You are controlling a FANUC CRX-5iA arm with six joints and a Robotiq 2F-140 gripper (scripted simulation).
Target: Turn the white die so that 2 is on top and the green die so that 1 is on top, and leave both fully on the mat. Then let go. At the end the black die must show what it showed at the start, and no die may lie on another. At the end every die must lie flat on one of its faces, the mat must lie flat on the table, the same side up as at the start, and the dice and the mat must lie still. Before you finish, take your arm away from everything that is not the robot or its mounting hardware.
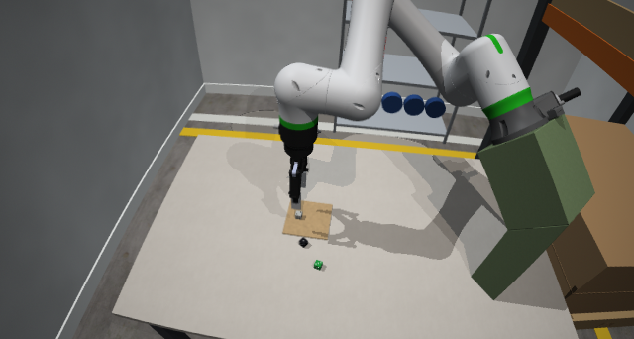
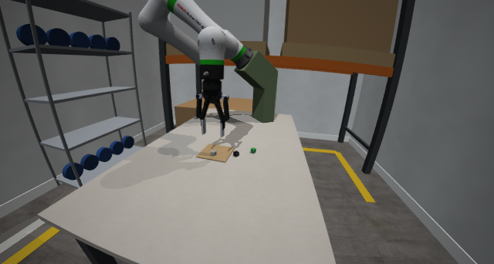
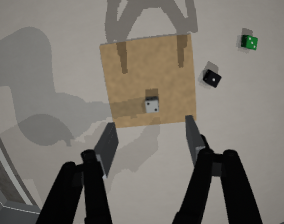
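The green die is 18 cm to the left of my hand, 12 cm below it and 5 cm behind it. Round my hand: mat: 13 cm below, 3 cm behind, 1 cm to the left; black die: 12 cm below, 10 cm to the left, 1 cm behind; white die: 12 cm below.
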